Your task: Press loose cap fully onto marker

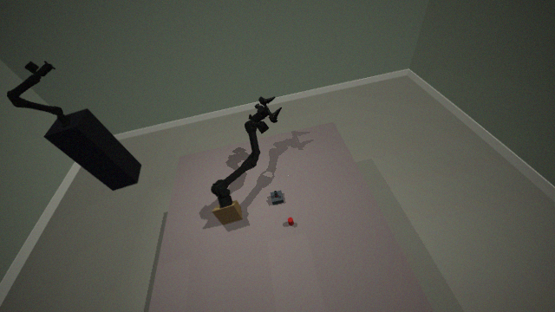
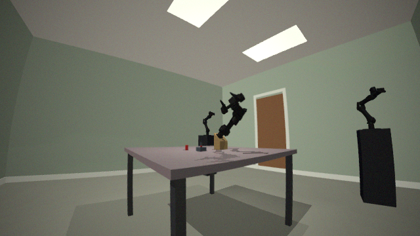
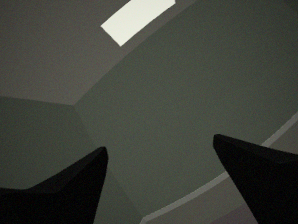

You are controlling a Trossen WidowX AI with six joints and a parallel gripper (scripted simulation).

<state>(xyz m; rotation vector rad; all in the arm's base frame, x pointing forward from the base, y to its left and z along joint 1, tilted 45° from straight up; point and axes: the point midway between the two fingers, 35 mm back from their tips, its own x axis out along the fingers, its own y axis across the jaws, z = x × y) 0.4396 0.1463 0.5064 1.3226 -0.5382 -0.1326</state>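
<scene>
My gripper tip is 620 mm to the left of the red cap, 370 mm above it and 160 mm past it. Round my gripper tip: holder block 440 mm to the right, 370 mm below, 190 mm behind.
</scene>
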